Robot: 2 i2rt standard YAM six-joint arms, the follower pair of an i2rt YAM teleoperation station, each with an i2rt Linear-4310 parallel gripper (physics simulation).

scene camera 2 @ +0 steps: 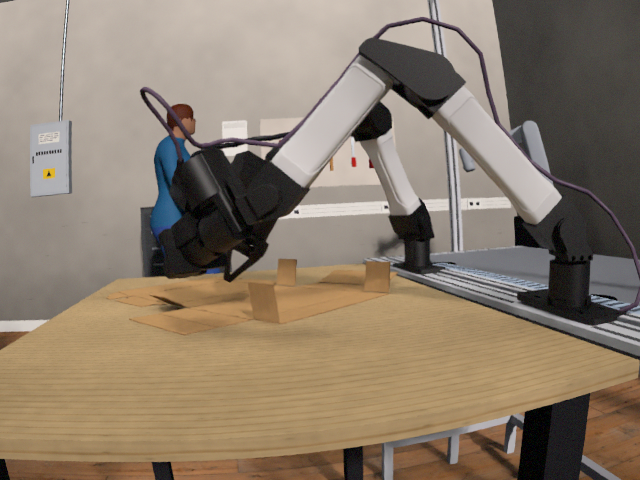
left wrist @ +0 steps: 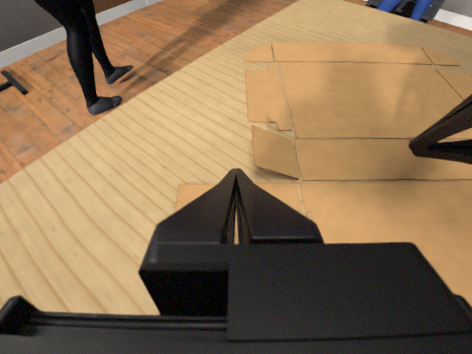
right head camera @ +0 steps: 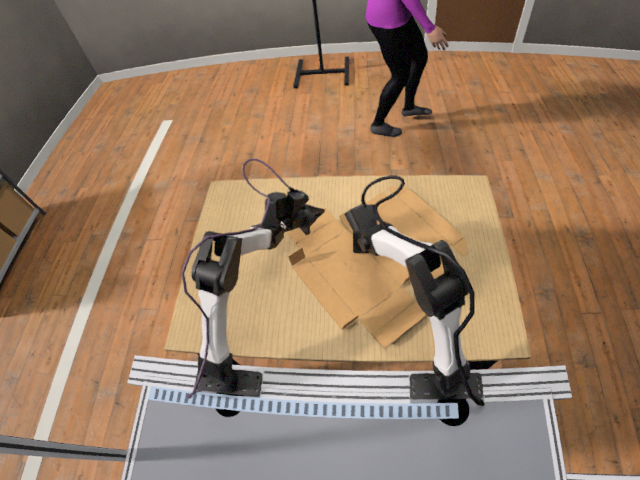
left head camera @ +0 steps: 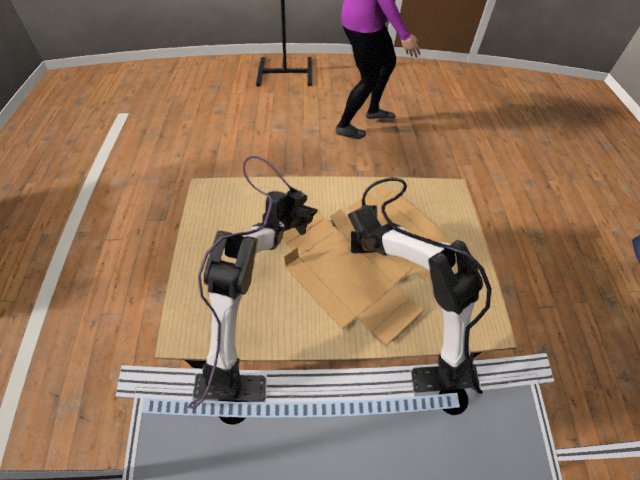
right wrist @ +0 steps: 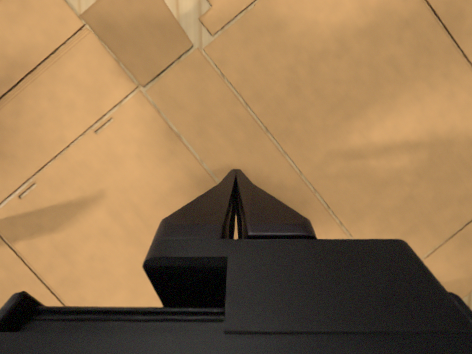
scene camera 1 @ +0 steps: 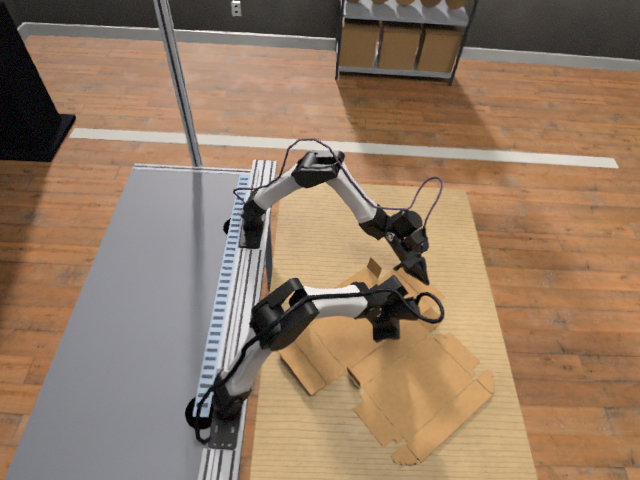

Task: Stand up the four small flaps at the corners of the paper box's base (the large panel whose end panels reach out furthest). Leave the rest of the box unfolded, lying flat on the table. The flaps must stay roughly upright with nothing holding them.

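Seen in the pictures: left gripper, fingertip midpoint: (scene camera 2: 165, 270) (left wrist: 236, 177) (right head camera: 324, 210) (left head camera: 317, 210) (scene camera 1: 428, 285); right gripper, fingertip midpoint: (scene camera 2: 226, 280) (left wrist: 411, 149) (right wrist: 235, 177) (scene camera 1: 397, 336); left arm's base, origin of the base link: (scene camera 2: 567, 309) (right head camera: 228, 381) (left head camera: 229, 387) (scene camera 1: 253, 225); right arm's base, origin of the base link: (scene camera 2: 417, 269) (right head camera: 445, 386) (left head camera: 445, 378) (scene camera 1: 228, 407).
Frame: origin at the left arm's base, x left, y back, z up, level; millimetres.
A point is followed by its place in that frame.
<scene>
The paper box (left head camera: 351, 273) {x -354, y -364, z -2 mm} (right head camera: 356, 276) {x -353, y -355, z -2 mm} (scene camera 1: 408, 382) {x -513, y -493, z -2 mm} lies unfolded on the table. In scene camera 2, three corner flaps, a near one (scene camera 2: 263, 302) {x -160, y -406, z 27 mm}, a far one (scene camera 2: 286, 272) {x -517, y -340, z 26 mm} and one nearer the rail (scene camera 2: 377, 276) {x -340, y -191, z 27 mm}, stand roughly upright. The fourth flap (left head camera: 340, 219) {x -326, y -570, z 10 mm} (left wrist: 275, 151) {x -324, y -571, z 11 mm} (right wrist: 137, 42) {x -320, y -564, z 10 mm} is tilted partly up; its exact angle is unclear. My left gripper (left wrist: 236, 177) {x -243, y -558, z 73 mm} (left head camera: 314, 211) {x -243, y -558, z 73 mm} is shut and empty, above the box's far-left side near that flap. My right gripper (right wrist: 235, 177) {x -395, y -464, z 32 mm} (scene camera 1: 386, 335) {x -395, y -464, z 32 mm} is shut and empty, low over the box's middle.
The two grippers are close together over the box. The wooden table (left head camera: 232, 320) {x -1, y -194, z -3 mm} (scene camera 2: 310, 387) {x 141, y -383, z -3 mm} ends at a metal rail (left head camera: 336, 379) {x -294, y -27, z 0 mm} that bears both arm bases. Cables loop above both wrists. A person in purple (left head camera: 364, 18) stands beyond the table.
</scene>
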